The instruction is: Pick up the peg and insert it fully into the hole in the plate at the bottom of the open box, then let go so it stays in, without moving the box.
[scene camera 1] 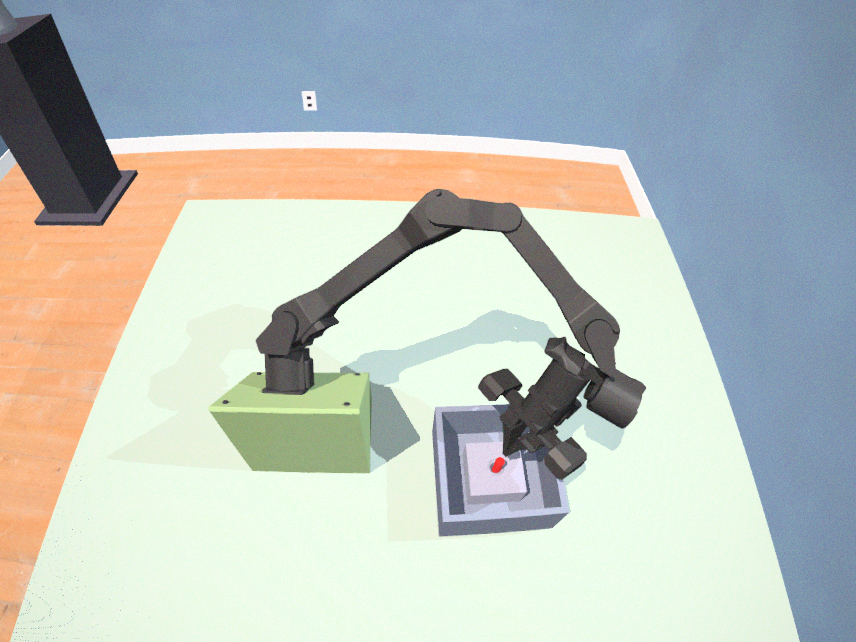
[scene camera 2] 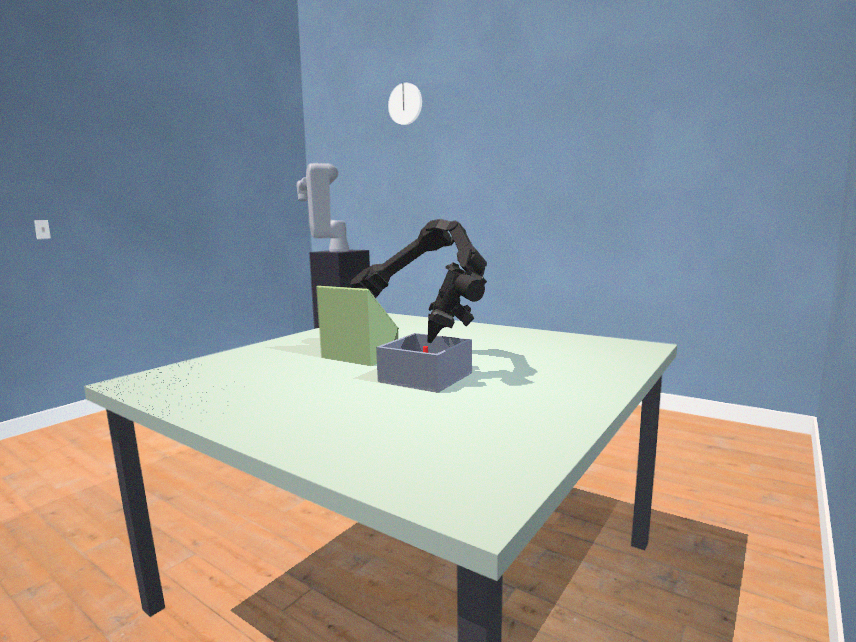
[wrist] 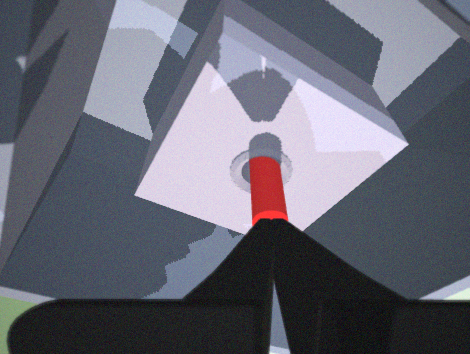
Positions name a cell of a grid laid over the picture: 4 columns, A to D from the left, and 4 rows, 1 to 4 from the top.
Scene:
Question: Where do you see a grey-blue box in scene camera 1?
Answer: C4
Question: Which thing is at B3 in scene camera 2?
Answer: A grey-blue box.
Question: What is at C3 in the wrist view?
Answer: A red peg.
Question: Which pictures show the gripper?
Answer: Scene camera 1, scene camera 2 and the wrist view: all of them.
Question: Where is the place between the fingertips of the gripper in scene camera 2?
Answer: C3

